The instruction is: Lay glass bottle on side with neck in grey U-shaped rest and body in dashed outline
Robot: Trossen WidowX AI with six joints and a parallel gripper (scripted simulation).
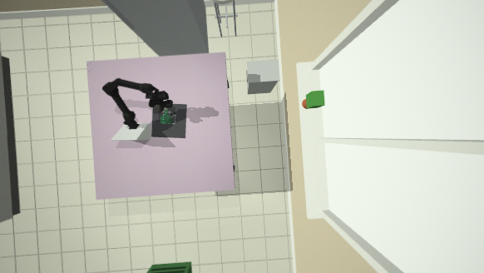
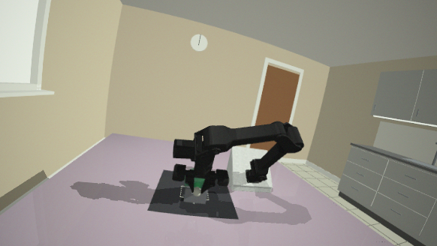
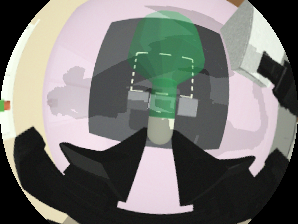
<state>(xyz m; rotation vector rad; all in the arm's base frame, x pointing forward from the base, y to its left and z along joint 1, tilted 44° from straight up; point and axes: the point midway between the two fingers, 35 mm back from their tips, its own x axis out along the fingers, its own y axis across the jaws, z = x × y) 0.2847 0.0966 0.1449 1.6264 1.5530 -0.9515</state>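
My gripper tip is 5 cm to the left of the green glass bottle and 1 cm above it. The rest, counted from my gripper tip: dark mat (1 cm behind, 11 cm to the right, 6 cm below).
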